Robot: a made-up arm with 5 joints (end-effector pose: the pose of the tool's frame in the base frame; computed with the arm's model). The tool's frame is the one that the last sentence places. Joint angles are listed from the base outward.
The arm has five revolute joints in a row. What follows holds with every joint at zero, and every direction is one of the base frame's.
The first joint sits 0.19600 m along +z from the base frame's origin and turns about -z.
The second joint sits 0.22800 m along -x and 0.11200 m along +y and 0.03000 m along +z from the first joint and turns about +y.
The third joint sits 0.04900 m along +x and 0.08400 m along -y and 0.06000 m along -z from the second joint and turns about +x.
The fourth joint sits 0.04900 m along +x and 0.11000 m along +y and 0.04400 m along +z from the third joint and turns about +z.
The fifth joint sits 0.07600 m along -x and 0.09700 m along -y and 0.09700 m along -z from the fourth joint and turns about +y.
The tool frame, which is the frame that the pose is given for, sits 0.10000 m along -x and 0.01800 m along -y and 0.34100 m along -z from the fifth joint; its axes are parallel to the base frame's.
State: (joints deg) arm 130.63 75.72 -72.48 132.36 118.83
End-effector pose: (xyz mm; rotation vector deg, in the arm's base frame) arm 204.4 -71.3 -151.9 3.86 84.21 117.70
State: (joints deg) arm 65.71 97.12 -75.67 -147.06 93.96
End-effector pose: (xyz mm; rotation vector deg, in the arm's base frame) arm -115.8 748.4 -93.2 -2.05 58.87 -162.12
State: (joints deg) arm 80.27 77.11 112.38 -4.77 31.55
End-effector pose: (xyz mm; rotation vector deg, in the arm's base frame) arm 248.2 258.5 486.0 158.30 -22.76 -81.25
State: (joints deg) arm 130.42 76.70 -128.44 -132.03 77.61
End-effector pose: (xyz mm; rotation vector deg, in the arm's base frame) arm 144.6 646.9 -167.8 28.91 -58.11 166.59
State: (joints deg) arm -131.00 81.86 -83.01 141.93 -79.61
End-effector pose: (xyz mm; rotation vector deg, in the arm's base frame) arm 538.8 -405.2 185.6 47.84 -138.55 -55.49
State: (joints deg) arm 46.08 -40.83 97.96 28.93 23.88
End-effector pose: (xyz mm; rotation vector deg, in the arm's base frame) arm 116.5 410.1 36.5 47.10 -57.99 31.44
